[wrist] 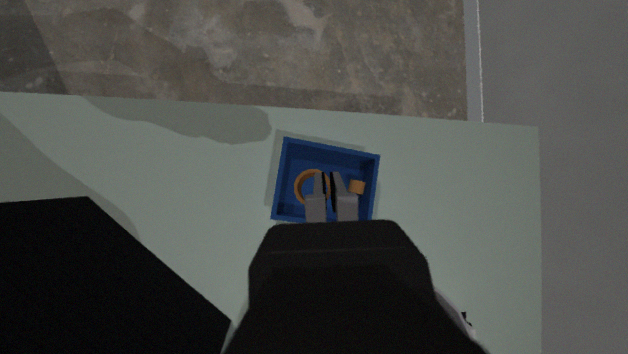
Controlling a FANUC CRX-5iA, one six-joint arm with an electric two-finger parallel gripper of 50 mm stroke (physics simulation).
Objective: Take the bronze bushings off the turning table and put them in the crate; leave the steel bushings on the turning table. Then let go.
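Frame: origin at the arm's base, x back, y right, z up, level; centimetres.
Where they show: gripper, fingertip midpoint: [327, 184].
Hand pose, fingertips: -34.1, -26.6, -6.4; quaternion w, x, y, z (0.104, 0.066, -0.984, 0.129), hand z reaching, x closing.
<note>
Each offset is from my fingertips to the top centre of the thing, as dx, dy, dz. "pt": to the spot under its first point. Level surfaces: height alone.
My gripper [327, 184] is shut on the wall of a bronze bushing @(+1.0, +0.5, +0.6) [298, 187], seen as an orange-brown ring with its open end towards the camera. One finger is inside the ring and the other outside. Gripper and bushing are over the blue crate @(pt +4.2, -0.2, -18.6) [278, 180] in the middle of the wrist view; the height above its floor is hard to tell. Another bronze bushing @(-11.6, +0.2, -19.9) [356, 187] lies in the crate, right of the fingers, apparently on its side. The near side of the crate is partly hidden by the gripper. The turning table and the steel bushings do not show.
The crate stands on a pale green table top @(dz -23.6) [480, 200], near its far edge. The table's right edge is further off to the right. A large black shape [90, 280] covers the lower left. Brown mottled floor [250, 50] shows beyond the table.
</note>
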